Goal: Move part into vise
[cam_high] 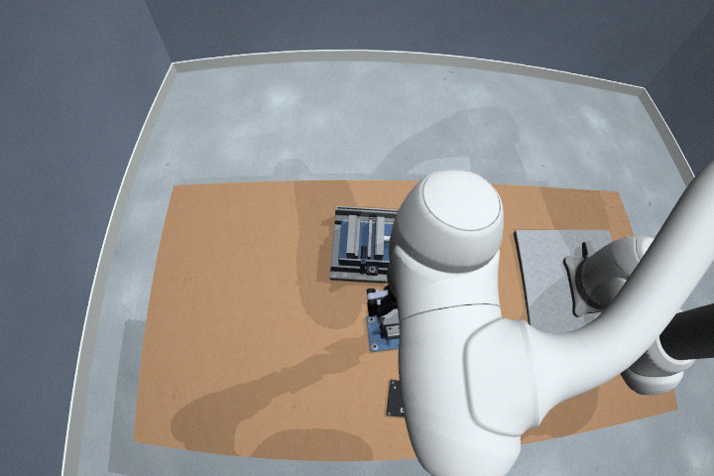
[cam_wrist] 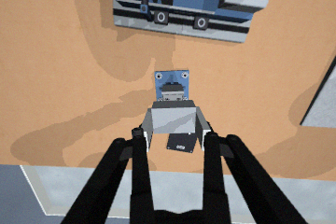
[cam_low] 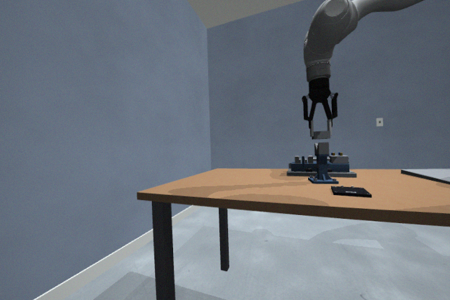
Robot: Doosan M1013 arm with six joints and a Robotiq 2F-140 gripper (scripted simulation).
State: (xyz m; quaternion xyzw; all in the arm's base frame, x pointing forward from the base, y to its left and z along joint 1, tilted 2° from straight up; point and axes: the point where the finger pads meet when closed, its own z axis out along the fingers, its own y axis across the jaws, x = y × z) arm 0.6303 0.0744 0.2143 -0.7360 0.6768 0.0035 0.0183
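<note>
Right now the fixed jaw is 80 mm ahead of my hand, 220 mm to the right of it and 140 mm below it. From my hand the other things lie so: part (30 mm below); work stop (50 mm ahead, 170 mm to the right, 130 mm below); V-block post (160 mm below).
</note>
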